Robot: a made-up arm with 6 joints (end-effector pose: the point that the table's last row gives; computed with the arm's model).
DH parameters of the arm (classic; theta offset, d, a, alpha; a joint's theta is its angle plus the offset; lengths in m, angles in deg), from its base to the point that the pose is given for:
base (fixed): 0 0.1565 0 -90
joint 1: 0 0.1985 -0.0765 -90
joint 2: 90 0.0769 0.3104 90
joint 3: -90 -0.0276 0.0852 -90
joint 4: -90 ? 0.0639 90
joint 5: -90 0.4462 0.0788 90
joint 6: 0 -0.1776 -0.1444 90
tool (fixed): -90 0.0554 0 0
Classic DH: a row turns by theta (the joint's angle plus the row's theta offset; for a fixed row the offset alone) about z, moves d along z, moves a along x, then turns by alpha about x.
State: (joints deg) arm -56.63 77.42 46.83 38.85 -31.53 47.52
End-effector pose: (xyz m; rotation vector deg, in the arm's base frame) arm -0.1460 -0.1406 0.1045 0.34 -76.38 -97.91
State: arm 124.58 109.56 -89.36 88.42 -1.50 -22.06
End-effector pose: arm 0.0020 -0.2070 0.4146 -59.18 118.55 63.85
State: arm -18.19 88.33 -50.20 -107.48 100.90 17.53
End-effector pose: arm -0.2670 0.5513 0.1424 30.57 -125.38 65.49
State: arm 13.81 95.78 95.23 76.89 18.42 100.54
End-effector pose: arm -0.6751 -0.0800 0.4603 13.59 17.54 -170.42
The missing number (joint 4, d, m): -0.1427
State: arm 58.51 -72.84 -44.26 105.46 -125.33 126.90
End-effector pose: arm -0.0558 0.5002 -0.1493 6.50 147.33 46.26
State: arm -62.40 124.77 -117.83 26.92 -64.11 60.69
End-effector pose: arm -0.0377 0.3780 -0.5698 -56.60 53.59 17.19
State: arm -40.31 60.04 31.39 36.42 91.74 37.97
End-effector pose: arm -0.0242 -0.1143 -0.1376 88.58 -0.05 -121.46
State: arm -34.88 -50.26 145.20 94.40 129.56 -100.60
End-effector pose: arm 0.5712 0.4079 0.3211 -29.22 -1.53 133.54
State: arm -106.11 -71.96 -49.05 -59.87 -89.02 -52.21
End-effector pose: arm 0.4583 -0.3007 0.3848 -50.65 15.08 21.39
